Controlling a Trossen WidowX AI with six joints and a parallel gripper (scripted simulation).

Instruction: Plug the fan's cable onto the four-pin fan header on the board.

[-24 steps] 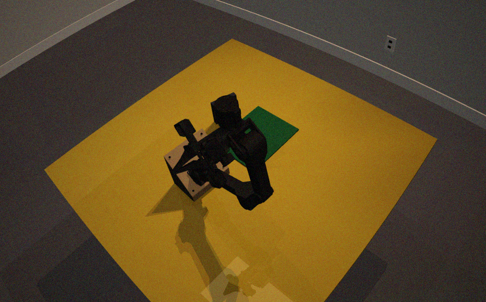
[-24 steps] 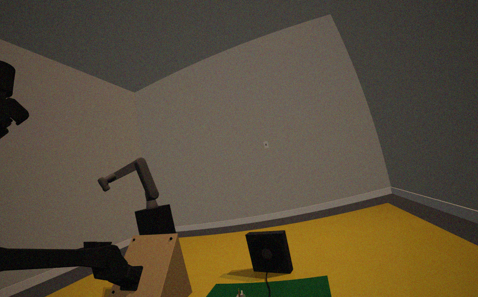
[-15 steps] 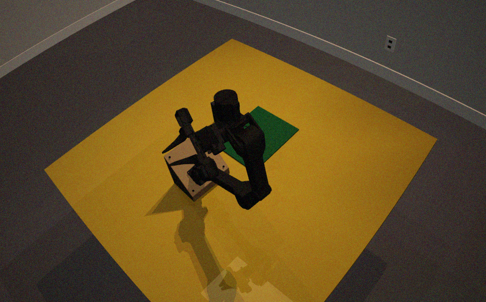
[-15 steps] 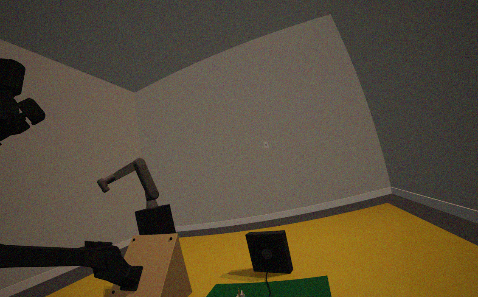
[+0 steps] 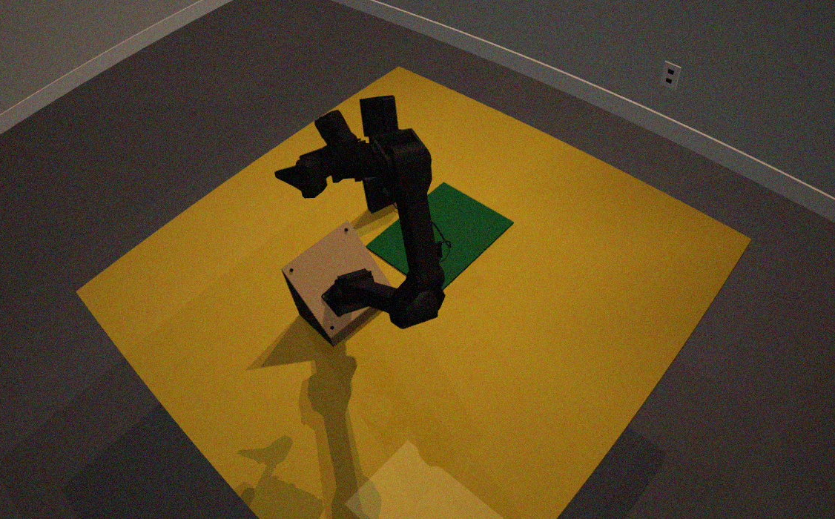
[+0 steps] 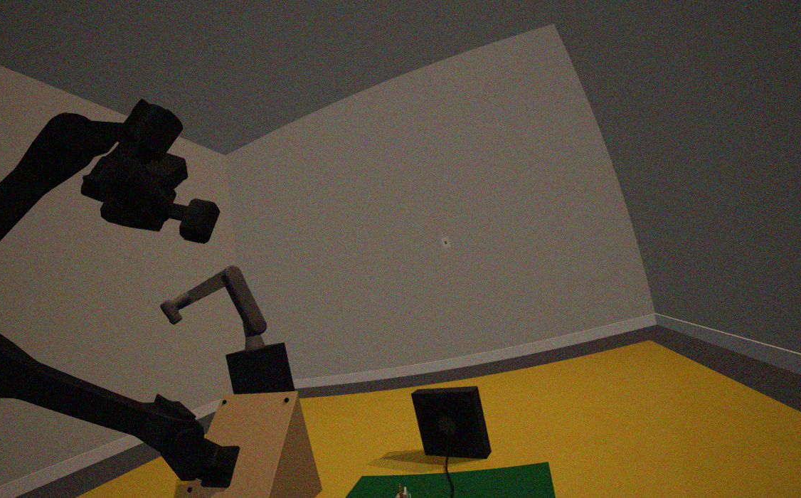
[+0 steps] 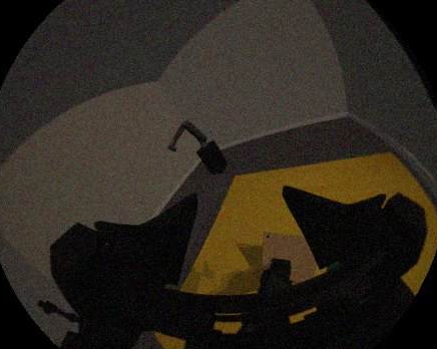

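Now: gripper tip 280 mm short of the dark plug, 60 mm to the left of it and 450 mm above it. Also, from my gripper tip: black fan: 350 mm ahead, 160 mm to the left, 420 mm below; then green board: 350 mm ahead, 20 mm to the right, 490 mm below.
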